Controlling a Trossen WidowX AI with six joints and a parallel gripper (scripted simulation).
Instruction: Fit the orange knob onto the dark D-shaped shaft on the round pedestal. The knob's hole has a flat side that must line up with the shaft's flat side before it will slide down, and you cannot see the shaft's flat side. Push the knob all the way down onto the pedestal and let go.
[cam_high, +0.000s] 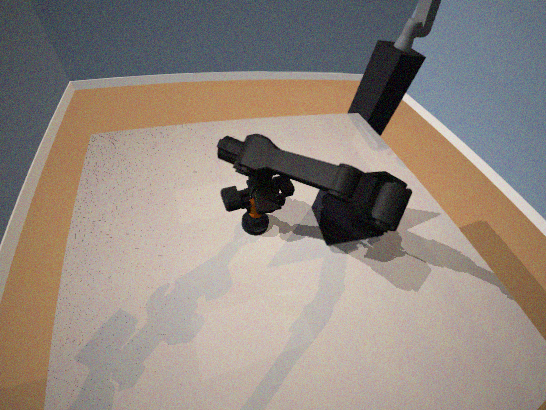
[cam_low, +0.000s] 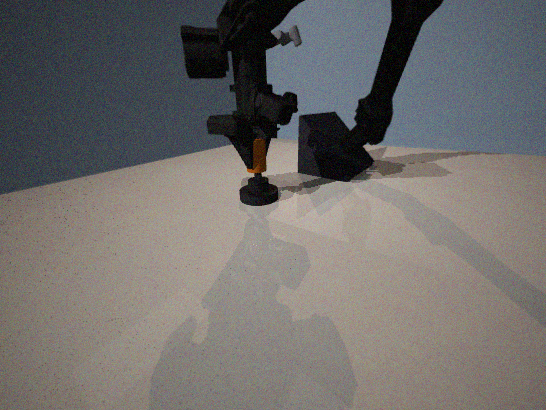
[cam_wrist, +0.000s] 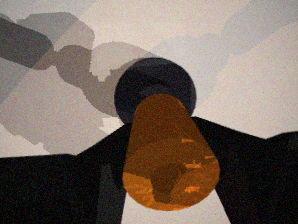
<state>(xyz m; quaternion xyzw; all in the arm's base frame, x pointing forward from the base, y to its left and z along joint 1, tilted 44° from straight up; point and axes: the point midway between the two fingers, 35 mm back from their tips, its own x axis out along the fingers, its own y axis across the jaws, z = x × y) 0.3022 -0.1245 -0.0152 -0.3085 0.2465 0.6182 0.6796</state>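
My gripper tip is 20 mm below the orange knob. Round my gripper tip: round dark pedestal: 40 mm below.
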